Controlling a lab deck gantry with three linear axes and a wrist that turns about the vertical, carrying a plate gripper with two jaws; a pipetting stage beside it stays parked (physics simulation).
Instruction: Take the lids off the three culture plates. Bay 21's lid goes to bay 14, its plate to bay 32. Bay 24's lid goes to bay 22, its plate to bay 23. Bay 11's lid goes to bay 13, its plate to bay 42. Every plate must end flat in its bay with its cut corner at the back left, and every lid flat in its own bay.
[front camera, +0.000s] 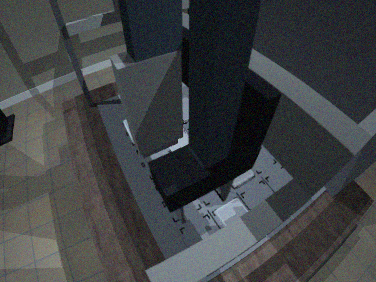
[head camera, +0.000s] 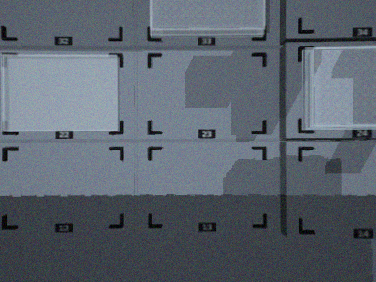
Path:
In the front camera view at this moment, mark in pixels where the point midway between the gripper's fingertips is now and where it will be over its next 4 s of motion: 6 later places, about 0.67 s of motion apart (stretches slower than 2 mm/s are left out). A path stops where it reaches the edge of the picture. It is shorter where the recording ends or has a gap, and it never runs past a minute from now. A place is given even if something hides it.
My gripper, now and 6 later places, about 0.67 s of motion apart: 200, 205; 201, 194; 189, 125; 160, 90; 159, 90; 159, 97; 160, 104

